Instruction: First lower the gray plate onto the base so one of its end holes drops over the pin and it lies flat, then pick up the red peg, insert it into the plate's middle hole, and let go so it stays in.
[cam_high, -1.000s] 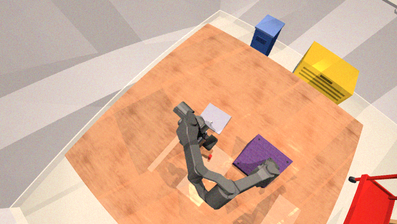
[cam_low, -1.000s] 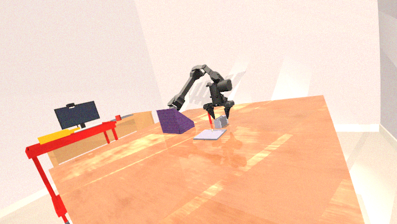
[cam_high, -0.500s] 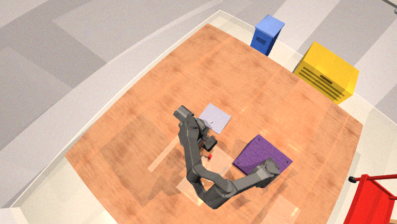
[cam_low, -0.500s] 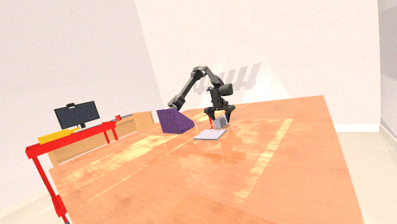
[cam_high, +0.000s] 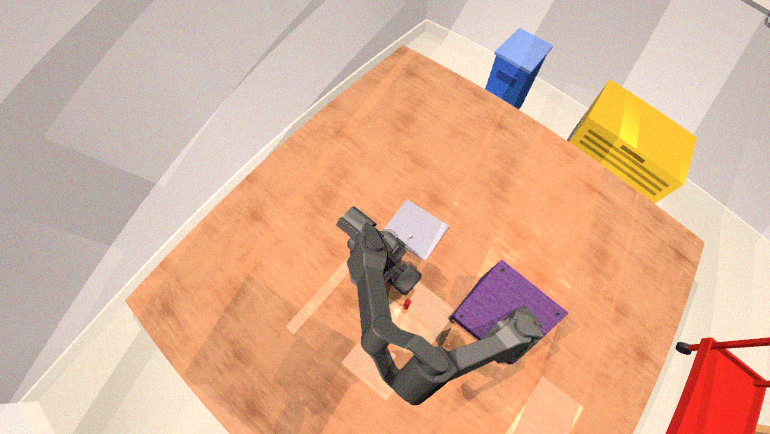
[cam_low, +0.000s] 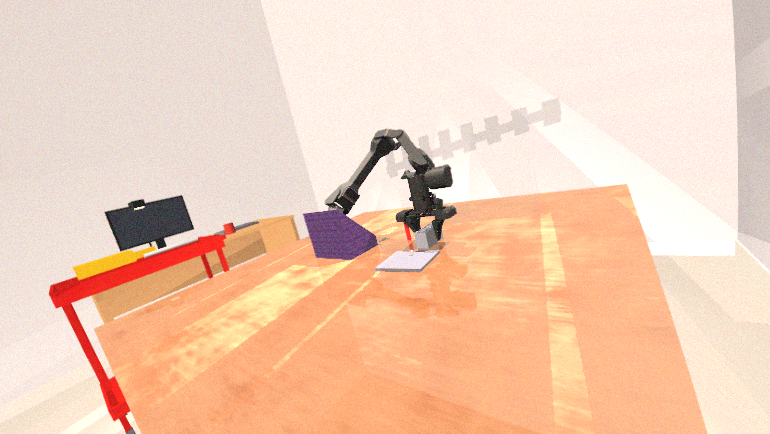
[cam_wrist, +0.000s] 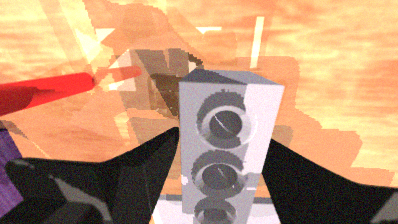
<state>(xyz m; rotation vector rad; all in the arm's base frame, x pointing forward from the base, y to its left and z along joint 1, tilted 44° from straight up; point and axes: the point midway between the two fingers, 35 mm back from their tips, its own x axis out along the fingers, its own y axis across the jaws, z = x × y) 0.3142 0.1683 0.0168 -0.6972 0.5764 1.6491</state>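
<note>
Now: gripper tip 2 cm short of the flat gray base and 12 cm to the left of it. From my gripper tip the other things lie so: red peg: 11 cm behind, 2 cm to the left, 3 cm above; then gray plate: 3 cm above.
</note>
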